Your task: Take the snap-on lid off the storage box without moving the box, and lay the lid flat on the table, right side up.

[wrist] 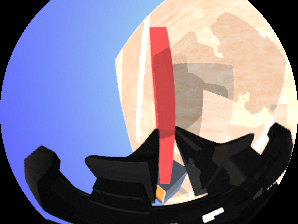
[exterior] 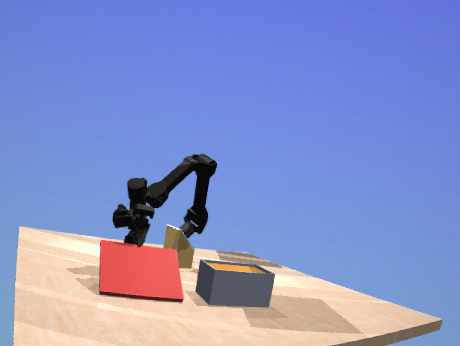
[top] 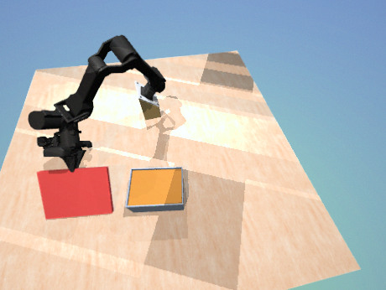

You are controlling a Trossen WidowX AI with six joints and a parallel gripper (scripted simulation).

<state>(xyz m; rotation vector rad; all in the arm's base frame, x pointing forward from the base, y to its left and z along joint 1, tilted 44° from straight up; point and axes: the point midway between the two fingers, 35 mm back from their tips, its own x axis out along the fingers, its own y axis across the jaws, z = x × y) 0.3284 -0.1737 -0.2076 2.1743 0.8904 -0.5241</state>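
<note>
Right now the red lid is 70 mm ahead of my gripper tip, 10 mm to the right of it and 50 mm below it. From my gripper tip the other things lie so: blue-grey box: 100 mm ahead, 290 mm to the left, 60 mm below.
</note>
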